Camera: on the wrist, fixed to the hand. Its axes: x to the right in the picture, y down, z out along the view.
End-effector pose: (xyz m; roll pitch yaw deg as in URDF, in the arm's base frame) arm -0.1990 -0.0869 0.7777 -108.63 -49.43 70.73
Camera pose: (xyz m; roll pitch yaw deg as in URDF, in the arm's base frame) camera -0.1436 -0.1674 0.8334 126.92 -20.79 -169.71
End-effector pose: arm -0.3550 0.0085 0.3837 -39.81 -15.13 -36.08
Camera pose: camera -0.4026 -0.0845 0.3419 52.81 -67.94 -174.74
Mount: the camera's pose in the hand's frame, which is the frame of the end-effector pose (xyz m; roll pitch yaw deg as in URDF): 0.0048 -0.0507 -0.1003 3.70 -35.80 -92.14
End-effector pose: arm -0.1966 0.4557 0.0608 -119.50 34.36 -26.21
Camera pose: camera -0.1732 0.3747 0.1353 -141.12 -21.20 50.74
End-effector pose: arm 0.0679 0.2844 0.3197 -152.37 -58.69 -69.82
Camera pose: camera 0.0341 0.3716 0.3822 123.58 5.73 14.07
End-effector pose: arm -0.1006 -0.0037 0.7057 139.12 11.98 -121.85
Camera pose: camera -0.0194 -0.0701 0.7464 -131.16 70.95 13.35
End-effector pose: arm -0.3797 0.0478 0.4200 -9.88 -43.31 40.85
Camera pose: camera -0.2864 0.0397 0.3577 56.52 -29.98 -85.45
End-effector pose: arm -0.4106 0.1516 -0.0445 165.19 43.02 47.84
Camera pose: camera -0.4251 0.2468 0.0136 -121.11 32.97 178.74
